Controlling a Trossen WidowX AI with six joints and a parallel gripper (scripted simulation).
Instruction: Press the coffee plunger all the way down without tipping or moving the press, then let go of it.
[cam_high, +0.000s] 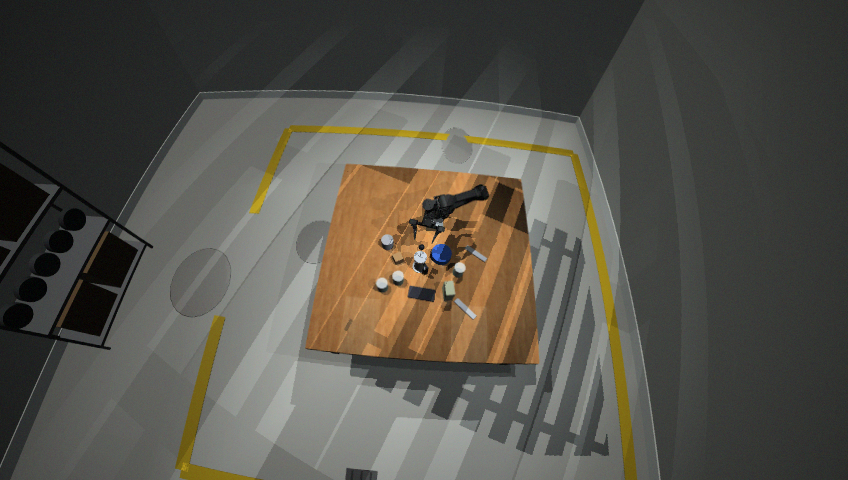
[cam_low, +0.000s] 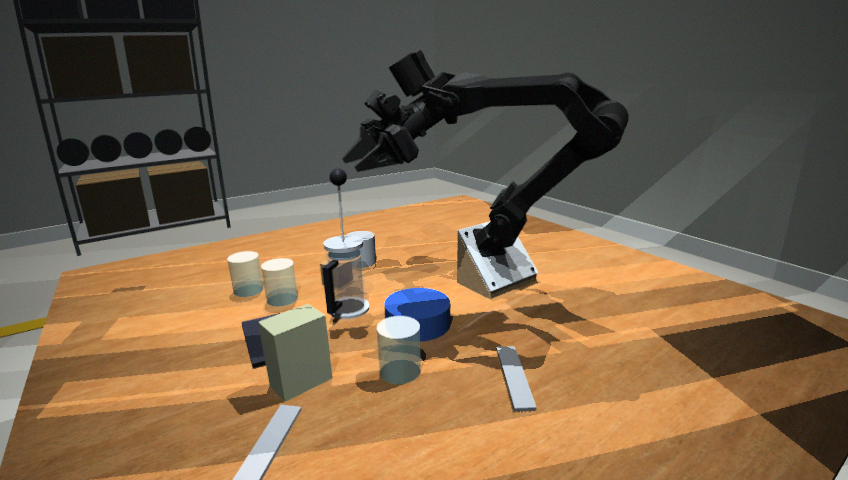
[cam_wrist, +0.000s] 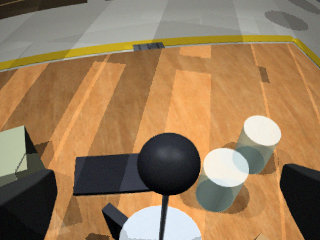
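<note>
My gripper tip is now 15 cm above the coffee press, 3 cm short of it and 1 cm to the right of it. Also, from my gripper tip: cream box (23 cm below, 18 cm to the left, 16 cm ahead); blue disc (26 cm below, 12 cm to the left, 7 cm behind); dark flat slab (28 cm below, 19 cm ahead, 4 cm to the left).
</note>
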